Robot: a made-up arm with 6 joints. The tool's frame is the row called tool. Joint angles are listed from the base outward. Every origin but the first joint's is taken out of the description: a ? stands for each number. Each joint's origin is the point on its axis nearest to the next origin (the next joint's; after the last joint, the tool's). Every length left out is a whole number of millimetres.
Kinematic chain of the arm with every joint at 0, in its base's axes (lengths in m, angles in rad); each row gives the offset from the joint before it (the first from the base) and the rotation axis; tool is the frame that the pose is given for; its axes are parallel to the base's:
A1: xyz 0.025 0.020 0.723 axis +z
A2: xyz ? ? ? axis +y
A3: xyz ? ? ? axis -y
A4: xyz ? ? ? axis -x
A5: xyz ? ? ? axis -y
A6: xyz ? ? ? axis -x
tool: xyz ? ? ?
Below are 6 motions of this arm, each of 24 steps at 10 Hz.
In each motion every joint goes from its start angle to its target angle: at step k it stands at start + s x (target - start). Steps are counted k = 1, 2, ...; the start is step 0. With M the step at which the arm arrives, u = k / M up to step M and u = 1 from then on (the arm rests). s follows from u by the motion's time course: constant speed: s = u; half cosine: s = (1 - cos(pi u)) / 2; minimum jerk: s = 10 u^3 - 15 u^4 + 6 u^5.
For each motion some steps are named. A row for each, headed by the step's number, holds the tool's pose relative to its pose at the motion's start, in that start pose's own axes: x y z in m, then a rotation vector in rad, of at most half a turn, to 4 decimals.
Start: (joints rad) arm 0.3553 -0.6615 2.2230 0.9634 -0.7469 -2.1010
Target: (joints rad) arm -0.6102 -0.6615 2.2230 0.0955 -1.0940 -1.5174
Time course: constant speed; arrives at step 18
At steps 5, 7, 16, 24:
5: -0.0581 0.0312 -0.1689 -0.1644 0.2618 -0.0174
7: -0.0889 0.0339 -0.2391 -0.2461 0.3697 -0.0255
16: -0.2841 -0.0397 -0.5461 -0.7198 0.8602 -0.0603
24: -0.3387 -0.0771 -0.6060 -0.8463 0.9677 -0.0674

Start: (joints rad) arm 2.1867 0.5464 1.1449 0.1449 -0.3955 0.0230
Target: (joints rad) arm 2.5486 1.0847 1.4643 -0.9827 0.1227 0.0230
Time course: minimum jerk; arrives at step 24
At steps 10, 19, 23, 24:
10: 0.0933 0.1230 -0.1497 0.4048 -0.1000 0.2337
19: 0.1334 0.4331 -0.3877 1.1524 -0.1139 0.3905
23: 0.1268 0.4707 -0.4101 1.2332 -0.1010 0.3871
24: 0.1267 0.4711 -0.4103 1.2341 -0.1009 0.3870

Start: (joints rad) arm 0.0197 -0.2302 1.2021 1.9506 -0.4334 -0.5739
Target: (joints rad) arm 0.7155 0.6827 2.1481 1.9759 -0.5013 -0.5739
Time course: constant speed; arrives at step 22
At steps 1, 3, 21, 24:
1: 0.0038 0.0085 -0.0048 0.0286 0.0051 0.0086
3: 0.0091 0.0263 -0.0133 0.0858 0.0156 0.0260
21: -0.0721 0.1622 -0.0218 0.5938 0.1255 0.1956
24: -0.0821 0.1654 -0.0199 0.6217 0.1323 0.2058

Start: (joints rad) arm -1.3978 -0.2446 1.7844 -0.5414 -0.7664 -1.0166
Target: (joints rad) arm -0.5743 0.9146 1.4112 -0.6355 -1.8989 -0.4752
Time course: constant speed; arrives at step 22
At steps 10, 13, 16, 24:
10: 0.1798 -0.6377 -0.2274 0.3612 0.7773 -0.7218
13: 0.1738 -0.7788 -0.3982 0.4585 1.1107 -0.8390
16: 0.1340 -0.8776 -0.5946 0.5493 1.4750 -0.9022
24: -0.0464 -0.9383 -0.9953 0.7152 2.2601 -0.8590

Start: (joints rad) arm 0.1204 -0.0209 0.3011 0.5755 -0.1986 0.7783
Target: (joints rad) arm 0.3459 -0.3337 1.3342 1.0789 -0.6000 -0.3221
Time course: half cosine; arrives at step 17
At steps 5, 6, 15, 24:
5: -0.0970 -0.1536 0.0604 0.1698 -0.0400 -0.2090
6: -0.1478 -0.2076 0.0778 0.2444 -0.0608 -0.2927
15: -0.7638 -0.4190 0.0307 1.0766 -0.4139 -1.0335
24: -0.7956 -0.4147 0.0195 1.1242 -0.4407 -1.0691

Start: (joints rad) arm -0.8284 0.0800 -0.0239 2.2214 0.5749 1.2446
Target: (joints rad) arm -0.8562 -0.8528 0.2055 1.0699 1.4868 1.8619
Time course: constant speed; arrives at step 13
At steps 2, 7, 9, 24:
2: -0.1276 0.0097 -0.0821 -0.0431 0.2055 -0.1011
7: -0.4849 -0.0260 -0.1728 -0.3388 0.7972 -0.3681
9: -0.6253 -0.0593 -0.1617 -0.5277 1.0512 -0.4684
24: -0.8701 -0.1436 -0.0694 -1.0061 1.5649 -0.6477

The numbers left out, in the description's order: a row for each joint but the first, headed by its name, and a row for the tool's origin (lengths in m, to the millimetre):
A2: 0.021 -0.022 0.000
A3: 0.005 0.000 0.313
A4: 0.573 0.000 -0.001
A5: 0.000 -0.240 -0.012
A6: 0.017 0.000 0.023
tool: 0.000 0.026 0.020

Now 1 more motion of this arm.
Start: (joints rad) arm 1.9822 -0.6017 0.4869 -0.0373 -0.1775 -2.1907
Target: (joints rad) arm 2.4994 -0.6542 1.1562 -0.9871 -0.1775 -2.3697
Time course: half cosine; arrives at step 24
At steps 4, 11, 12, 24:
4: 0.0030 0.0002 -0.0051 0.1019 0.0561 0.0177
11: 0.0198 0.0016 -0.0488 0.6642 0.3809 0.0733
12: 0.0218 0.0034 -0.0596 0.7635 0.4418 0.0763
24: 0.0060 0.0559 -0.1579 1.4966 0.9488 0.0370

